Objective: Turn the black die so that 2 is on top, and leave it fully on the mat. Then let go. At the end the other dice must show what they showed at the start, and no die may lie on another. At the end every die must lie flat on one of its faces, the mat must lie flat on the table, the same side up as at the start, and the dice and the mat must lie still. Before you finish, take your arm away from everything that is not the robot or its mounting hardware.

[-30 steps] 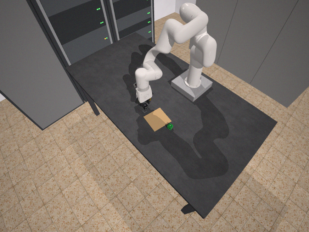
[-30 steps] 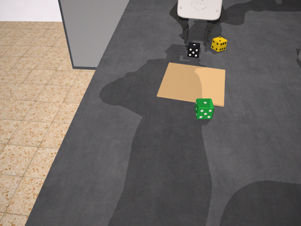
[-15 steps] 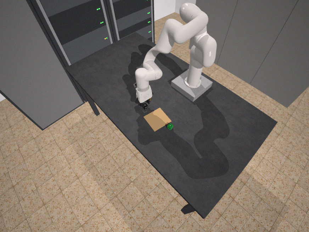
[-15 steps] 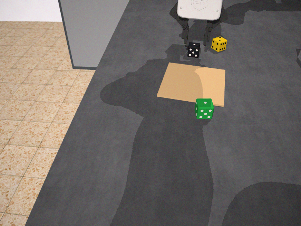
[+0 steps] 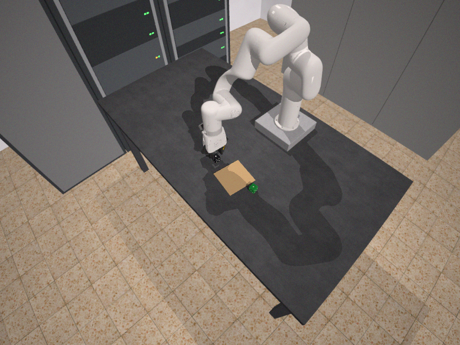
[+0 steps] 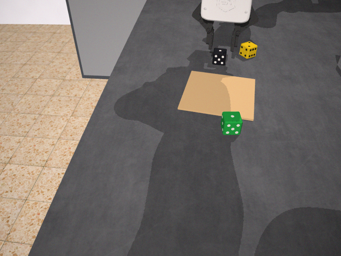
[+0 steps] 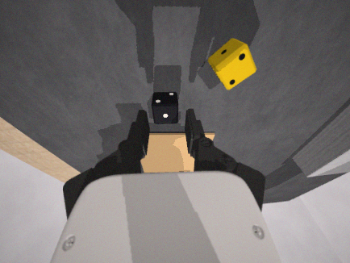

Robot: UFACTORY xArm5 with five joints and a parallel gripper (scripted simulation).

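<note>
Now: hand 40 mm above the black die. Round my hand: yellow die: 80 mm behind, 40 mm below, 30 mm to the right; green die: 240 mm to the left, 40 mm below, 40 mm ahead; tan mat: 130 mm to the left, 50 mm below, 30 mm ahead.
</note>
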